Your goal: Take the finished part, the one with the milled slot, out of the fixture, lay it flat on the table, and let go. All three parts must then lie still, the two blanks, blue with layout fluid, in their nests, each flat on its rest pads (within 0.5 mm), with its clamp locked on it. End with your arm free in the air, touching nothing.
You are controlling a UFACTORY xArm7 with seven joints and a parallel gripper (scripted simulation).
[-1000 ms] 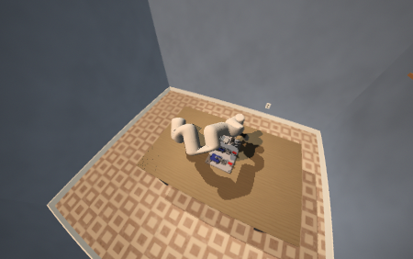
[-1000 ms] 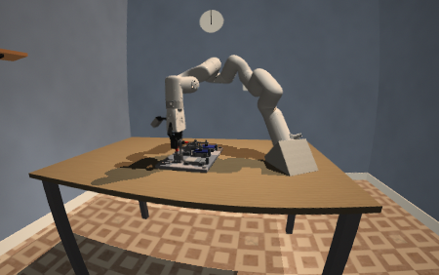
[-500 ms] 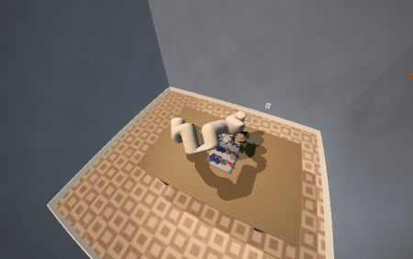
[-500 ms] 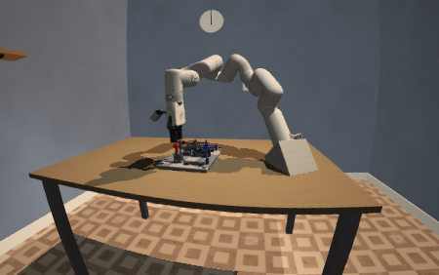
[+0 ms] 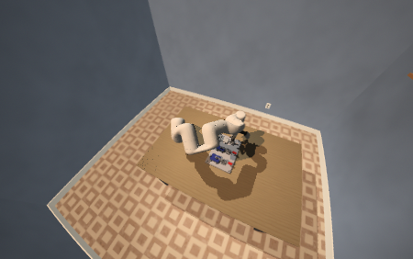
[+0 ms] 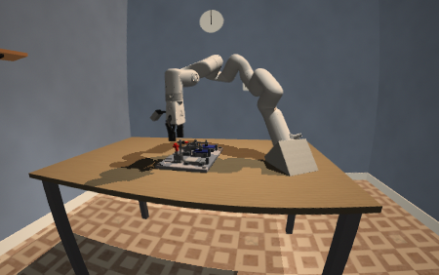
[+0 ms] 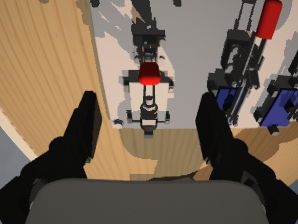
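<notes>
The finished part lies 10 cm behind my hand and 10 cm below it. Also, from my hand: grey fixture plate (3 cm behind, 11 cm to the right, 12 cm below).
</notes>
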